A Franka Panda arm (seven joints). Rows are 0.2 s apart.
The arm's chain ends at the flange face. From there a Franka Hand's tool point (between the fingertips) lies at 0.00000 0.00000 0.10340 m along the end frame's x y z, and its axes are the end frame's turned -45 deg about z.
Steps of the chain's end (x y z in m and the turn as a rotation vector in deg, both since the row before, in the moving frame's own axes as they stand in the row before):
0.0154 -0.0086 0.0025 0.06 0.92 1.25
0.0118 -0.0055 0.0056 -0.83 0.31 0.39
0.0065 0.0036 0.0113 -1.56 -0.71 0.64
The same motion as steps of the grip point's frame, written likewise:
0.0182 0.0059 0.0025 -0.61 0.69 1.25
0.0116 0.0059 0.0056 -0.81 -0.37 0.39
-0.0009 0.0082 0.0113 -0.60 -1.61 0.64

